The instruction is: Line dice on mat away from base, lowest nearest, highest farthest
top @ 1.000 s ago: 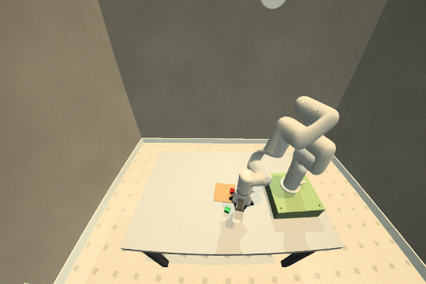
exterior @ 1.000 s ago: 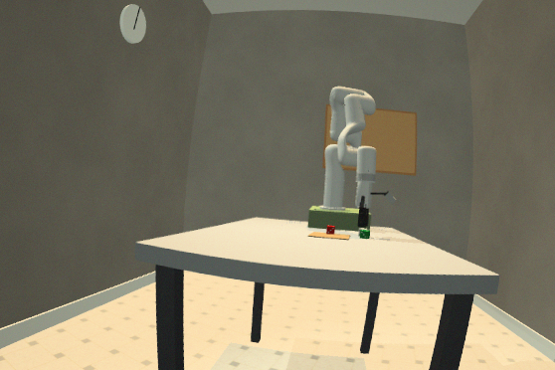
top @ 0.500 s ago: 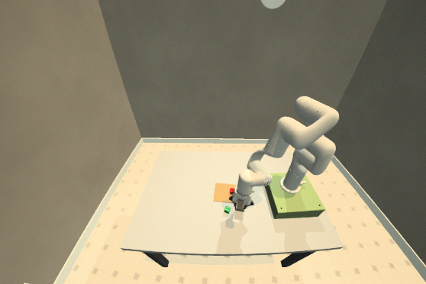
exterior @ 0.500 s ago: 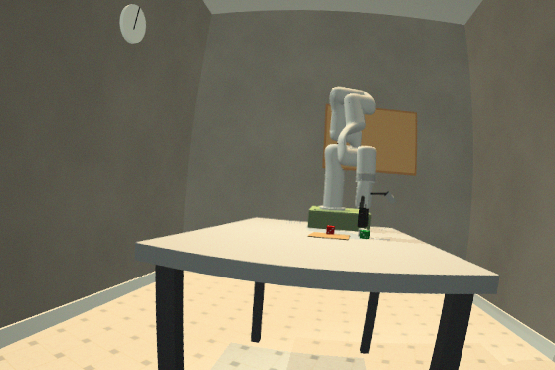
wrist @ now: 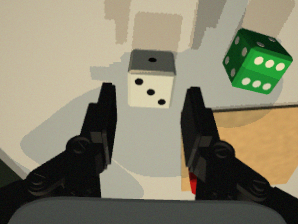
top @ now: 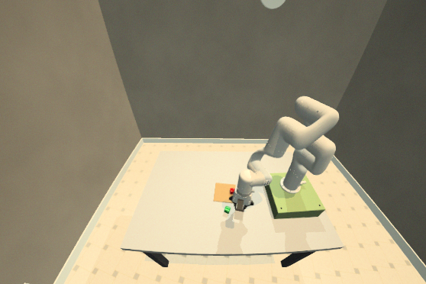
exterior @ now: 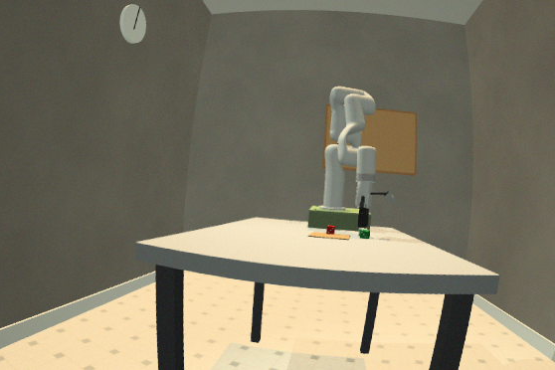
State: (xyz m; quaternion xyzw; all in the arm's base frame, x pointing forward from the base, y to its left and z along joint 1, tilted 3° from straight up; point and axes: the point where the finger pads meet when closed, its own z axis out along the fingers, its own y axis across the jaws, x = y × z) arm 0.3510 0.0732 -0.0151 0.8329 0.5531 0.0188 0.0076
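Now: hand 40 mm above the white die. The rest, counted from my hand: red die (130 mm to the right, 40 mm below, 10 mm ahead); then green die (70 mm ahead, 40 mm below, 10 mm to the right); then mat (130 mm to the right, 60 mm ahead, 50 mm below).
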